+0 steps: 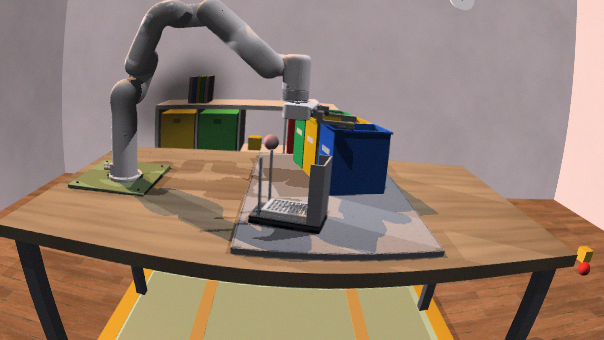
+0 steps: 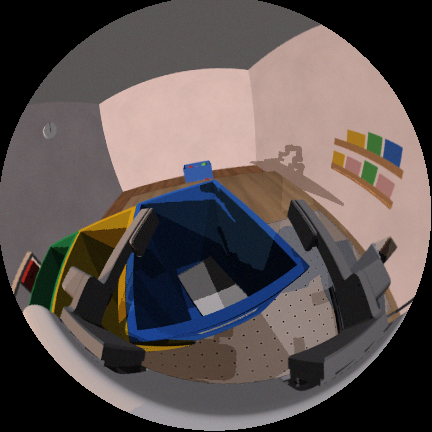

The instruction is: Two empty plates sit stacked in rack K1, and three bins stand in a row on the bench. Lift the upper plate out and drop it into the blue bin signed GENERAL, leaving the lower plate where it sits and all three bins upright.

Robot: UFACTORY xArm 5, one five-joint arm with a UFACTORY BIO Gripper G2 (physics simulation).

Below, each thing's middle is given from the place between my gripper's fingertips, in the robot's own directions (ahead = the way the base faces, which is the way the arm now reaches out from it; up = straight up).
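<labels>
Blue bin (image 1: 360, 157): my hand 100 mm above it, 10 mm short of it, 30 mm to the right of it. Yellow bin (image 1: 312, 130): 100 mm below my hand, 160 mm to the left, 20 mm behind. Blue bin nearest to my hand of the things named here, going by their middles.
</labels>
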